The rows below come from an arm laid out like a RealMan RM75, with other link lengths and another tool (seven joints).
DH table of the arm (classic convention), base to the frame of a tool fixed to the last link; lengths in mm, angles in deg. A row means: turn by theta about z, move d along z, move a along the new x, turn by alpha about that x. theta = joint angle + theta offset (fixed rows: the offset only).
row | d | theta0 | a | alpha
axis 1 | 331.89 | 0 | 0 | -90
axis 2 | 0 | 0 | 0 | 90
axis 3 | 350.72 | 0 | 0 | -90
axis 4 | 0 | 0 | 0 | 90
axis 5 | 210 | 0 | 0 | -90
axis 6 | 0 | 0 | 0 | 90
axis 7 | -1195.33 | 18.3 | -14.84 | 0.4
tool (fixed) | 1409.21 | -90 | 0 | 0
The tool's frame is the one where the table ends.
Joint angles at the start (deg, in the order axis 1, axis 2, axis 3, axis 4, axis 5, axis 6, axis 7):
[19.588, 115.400, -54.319, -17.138, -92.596, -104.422, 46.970]
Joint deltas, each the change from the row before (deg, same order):
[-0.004, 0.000, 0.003, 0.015, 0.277, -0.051, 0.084]
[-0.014, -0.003, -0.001, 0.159, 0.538, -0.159, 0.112]
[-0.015, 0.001, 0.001, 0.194, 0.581, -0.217, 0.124]
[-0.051, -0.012, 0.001, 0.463, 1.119, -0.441, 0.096]
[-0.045, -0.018, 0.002, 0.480, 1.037, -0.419, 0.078]
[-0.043, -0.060, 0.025, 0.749, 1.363, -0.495, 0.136]
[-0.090, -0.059, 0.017, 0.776, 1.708, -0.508, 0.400]
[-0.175, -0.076, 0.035, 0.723, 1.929, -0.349, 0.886]
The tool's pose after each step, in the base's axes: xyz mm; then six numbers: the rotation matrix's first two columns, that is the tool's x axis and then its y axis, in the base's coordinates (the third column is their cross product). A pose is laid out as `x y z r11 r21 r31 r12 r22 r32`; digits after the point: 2 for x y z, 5 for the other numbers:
314.57 288.84 -6.17 0.46714 0.87274 -0.14180 0.54926 -0.41211 -0.72697
313.93 289.49 -4.90 0.46965 0.87128 -0.14251 0.54109 -0.41162 -0.73334
313.15 290.03 -3.50 0.47208 0.86970 -0.14409 0.53167 -0.41126 -0.74040
311.91 290.73 -0.79 0.47637 0.86699 -0.14632 0.51351 -0.40942 -0.75411
310.89 291.29 1.76 0.48056 0.86426 -0.14874 0.49612 -0.40778 -0.76653
310.07 292.16 5.16 0.48806 0.85942 -0.15233 0.47223 -0.40678 -0.78200
309.48 293.55 9.43 0.49924 0.85207 -0.15728 0.44215 -0.40663 -0.79947
309.96 295.58 14.27 0.51701 0.83993 -0.16500 0.40645 -0.41054 -0.81624

